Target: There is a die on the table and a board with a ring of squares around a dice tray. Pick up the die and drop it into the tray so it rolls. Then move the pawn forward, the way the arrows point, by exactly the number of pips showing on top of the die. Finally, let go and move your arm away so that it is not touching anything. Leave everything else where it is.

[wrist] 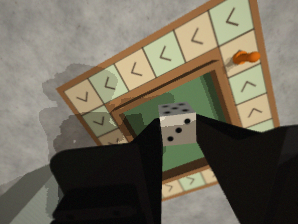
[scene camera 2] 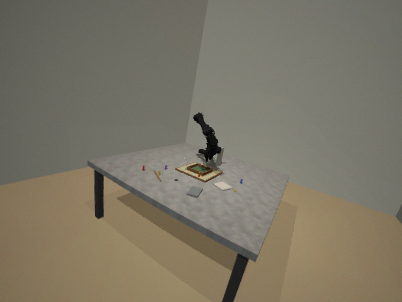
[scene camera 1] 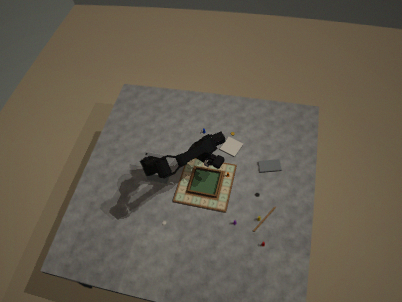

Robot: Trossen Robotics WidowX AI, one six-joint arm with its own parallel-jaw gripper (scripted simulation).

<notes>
The gripper (wrist: 175,121) carries a white die (wrist: 178,120). Also in view: a tray (wrist: 200,93).
</notes>
